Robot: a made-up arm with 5 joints.
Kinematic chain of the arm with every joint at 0, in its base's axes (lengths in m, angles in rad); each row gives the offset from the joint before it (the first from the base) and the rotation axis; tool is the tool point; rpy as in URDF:
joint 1: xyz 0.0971 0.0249 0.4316 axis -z
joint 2: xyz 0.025 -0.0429 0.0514 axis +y
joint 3: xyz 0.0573 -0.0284 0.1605 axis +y
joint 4: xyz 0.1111 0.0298 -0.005 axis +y
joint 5: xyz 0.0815 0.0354 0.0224 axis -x
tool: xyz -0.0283 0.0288 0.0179 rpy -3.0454 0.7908 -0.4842
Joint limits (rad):
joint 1: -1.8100..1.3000
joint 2: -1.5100..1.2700
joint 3: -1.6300..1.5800
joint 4: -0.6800..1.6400
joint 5: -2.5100..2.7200
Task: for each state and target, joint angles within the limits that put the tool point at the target. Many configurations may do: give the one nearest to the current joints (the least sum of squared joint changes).
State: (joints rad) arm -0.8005 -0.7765 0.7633 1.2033 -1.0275
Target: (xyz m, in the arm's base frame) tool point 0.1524 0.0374 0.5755
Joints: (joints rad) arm -0.4588 -1.3897 1.0298 1.5286 -1.2281
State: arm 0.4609 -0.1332 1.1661 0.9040 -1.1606
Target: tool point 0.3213 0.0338 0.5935
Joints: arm -0.0760 -0.2210 0.5672 0.6785 -1.0754
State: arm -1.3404 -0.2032 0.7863 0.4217 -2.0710
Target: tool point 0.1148 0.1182 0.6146
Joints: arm -1.7719 -1.0682 1.0760 0.4657 -2.0933
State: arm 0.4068 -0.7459 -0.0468 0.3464 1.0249
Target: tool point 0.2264 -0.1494 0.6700
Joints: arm 1.0426 -0.1809 -0.0325 0.3311 1.0456
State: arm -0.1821 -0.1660 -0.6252 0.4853 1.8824
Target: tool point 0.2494 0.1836 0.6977
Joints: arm -0.7847 -0.0697 -0.5174 0.5317 1.8032
